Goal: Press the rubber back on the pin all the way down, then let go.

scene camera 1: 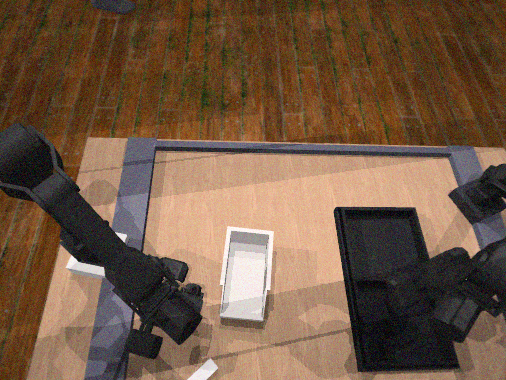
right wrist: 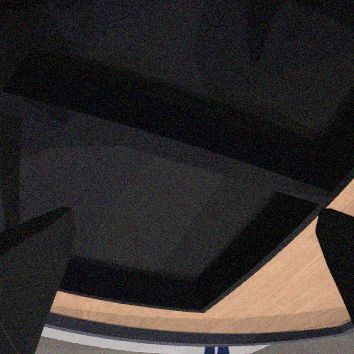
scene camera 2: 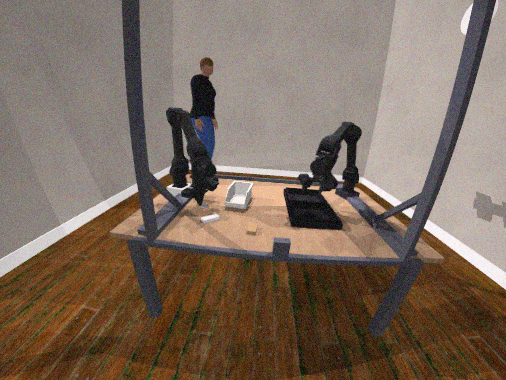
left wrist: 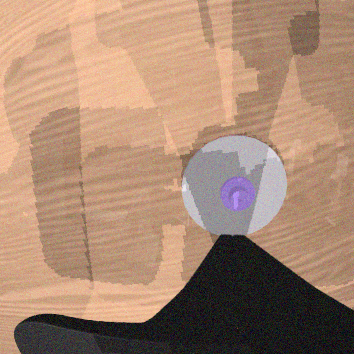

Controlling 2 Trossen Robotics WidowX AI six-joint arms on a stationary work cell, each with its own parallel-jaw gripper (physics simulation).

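Places are measured from the left arm's base along level axes (x down, y right, z back), in centimetres.
Pixels of known places: left gripper, fingertip midpoint: [scene camera 2: 200,205] [left wrist: 229,245]; right gripper, fingertip midpoint: [scene camera 1: 403,274] [right wrist: 200,222] [scene camera 2: 310,193]; left arm's base at its link origin: [scene camera 2: 180,185]; right arm's base at its link origin: [scene camera 1: 481,197] [scene camera 2: 347,190].
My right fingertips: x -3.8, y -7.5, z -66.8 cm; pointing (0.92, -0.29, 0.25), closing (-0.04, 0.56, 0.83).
Note:
For each thing: its top centre in the pictures, then the offset to it from my right fingertips. "pt": a spot on its surface instead.
- round grey disc at its top centre: [left wrist: 238,197] dx +7.0, dy +17.0, dz +46.8 cm
- black tray at its top centre: [right wrist: 190,155] [scene camera 1: 394,277] [scene camera 2: 308,201] dx +4.2, dy -0.4, dz +0.3 cm
- white open bin at a spot on its surface: [scene camera 1: 226,280] pt dx +7.4, dy +7.1, dz +37.6 cm
- white block at its top centre: [scene camera 1: 200,375] [scene camera 2: 210,216] dx +6.5, dy +27.1, dz +38.4 cm
- tan block at its top centre: [scene camera 2: 252,227] dx +6.6, dy +28.1, dz +20.4 cm
- white container at its top centre: [scene camera 1: 97,250] [scene camera 2: 180,185] dx +3.8, dy +7.5, dz +66.9 cm
A round grey disc [left wrist: 200,200] lies on the wooden table in the left wrist view. The small purple rubber back [left wrist: 237,193] stands at about its middle; how far down it sits on the pin cannot be told. My left gripper [left wrist: 229,245] [scene camera 2: 200,203] is shut and empty, its joined fingertips at the disc's lower edge in the left wrist view, with the rubber back just beyond them. The height between tips and disc is unclear. In scene camera 1 the left arm hides the disc. My right gripper [right wrist: 200,222] is open over the black tray [right wrist: 135,120] [scene camera 1: 348,300].
A white open bin [scene camera 1: 226,280] [scene camera 2: 238,204] stands mid-table. A white block [scene camera 1: 204,370] [scene camera 2: 210,218] and a tan block [scene camera 2: 252,229] lie nearer the front. Another white container [scene camera 1: 89,269] is partly behind the left arm. A person [scene camera 2: 203,97] stands behind the table.

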